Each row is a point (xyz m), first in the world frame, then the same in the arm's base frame.
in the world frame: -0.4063 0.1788 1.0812
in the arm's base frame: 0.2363 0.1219 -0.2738
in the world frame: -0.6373 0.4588 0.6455
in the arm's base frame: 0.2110 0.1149 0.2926
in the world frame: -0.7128 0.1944 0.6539
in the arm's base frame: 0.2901 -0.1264 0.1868
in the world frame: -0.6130 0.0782 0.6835
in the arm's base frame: 0.2222 -0.1911 0.0621
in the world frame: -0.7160 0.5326 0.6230
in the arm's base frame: 0.2656 0.1509 0.3814
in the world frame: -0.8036 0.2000 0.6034
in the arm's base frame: 0.3436 -0.1647 0.2674
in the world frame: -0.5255 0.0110 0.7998
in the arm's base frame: 0.2063 -0.1769 -0.0968
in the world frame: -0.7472 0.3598 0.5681
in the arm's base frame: 0.2716 -0.0301 0.3490
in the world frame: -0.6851 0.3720 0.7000
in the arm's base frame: 0.2826 0.0540 0.2298
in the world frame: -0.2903 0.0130 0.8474
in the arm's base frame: 0.0256 -0.1012 -0.2354
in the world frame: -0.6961 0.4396 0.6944
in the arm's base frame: 0.2870 0.1073 0.2728
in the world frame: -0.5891 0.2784 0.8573
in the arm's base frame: 0.2805 0.0658 0.0234
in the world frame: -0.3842 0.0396 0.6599
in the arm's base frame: 0.0133 -0.1840 -0.0414
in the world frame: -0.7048 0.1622 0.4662
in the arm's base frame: 0.1913 -0.2374 0.3062
